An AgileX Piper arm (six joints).
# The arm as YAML. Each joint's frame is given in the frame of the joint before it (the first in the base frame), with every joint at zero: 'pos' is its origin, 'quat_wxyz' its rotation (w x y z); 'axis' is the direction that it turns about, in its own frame. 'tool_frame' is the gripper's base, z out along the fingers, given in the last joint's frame.
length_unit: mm
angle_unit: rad
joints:
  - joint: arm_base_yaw
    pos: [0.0, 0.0, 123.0]
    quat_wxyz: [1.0, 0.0, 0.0, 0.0]
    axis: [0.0, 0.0, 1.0]
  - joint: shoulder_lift
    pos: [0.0, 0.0, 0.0]
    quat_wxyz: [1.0, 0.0, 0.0, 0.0]
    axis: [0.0, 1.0, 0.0]
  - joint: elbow
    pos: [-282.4, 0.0, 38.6]
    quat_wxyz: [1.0, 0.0, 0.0, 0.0]
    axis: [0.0, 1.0, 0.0]
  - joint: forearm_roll
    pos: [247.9, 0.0, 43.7]
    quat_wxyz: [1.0, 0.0, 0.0, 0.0]
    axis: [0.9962, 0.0, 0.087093]
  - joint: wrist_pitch
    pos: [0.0, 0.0, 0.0]
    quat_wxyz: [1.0, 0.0, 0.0, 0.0]
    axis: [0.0, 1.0, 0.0]
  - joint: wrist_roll
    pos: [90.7, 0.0, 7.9]
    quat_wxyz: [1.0, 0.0, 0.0, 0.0]
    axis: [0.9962, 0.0, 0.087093]
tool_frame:
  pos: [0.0, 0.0, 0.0]
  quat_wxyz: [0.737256, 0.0, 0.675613, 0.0]
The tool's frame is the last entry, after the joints.
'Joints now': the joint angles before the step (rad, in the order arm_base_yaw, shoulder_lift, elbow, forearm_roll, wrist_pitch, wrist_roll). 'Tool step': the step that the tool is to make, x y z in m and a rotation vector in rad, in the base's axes. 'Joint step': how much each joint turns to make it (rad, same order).
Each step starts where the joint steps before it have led.
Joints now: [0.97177, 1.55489, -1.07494, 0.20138, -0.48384, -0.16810]
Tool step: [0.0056, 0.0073, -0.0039, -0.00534, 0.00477, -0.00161]
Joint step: [-0.00126, 0.03456, -0.02663, 0.00061, -0.00081, 0.00043]
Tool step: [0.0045, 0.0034, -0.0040, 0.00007, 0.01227, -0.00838]
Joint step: [-0.00336, 0.02179, -0.01231, 0.01143, -0.00266, -0.00014]
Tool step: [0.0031, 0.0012, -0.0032, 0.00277, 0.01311, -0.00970]
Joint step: [-0.00317, 0.01242, -0.00414, 0.01452, -0.00324, -0.00065]
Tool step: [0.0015, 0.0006, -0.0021, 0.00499, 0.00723, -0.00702]
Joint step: [-0.00071, 0.00709, -0.00026, 0.01157, -0.00712, -0.00111]
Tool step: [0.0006, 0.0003, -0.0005, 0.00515, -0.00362, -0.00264]
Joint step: [-0.00028, 0.00344, 0.00025, 0.00045, -0.01021, 0.00057]
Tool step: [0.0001, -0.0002, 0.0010, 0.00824, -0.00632, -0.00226]
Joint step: [0.00002, -0.00012, -0.00010, 0.00014, -0.01040, 0.00043]
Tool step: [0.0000, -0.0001, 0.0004, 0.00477, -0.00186, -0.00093]
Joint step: [0.00012, -0.00008, 0.00025, 0.00017, -0.00511, 0.00157]
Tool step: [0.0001, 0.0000, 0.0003, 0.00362, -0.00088, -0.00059]
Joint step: [-0.00006, 0.00030, -0.00037, -0.00009, -0.00328, 0.00177]
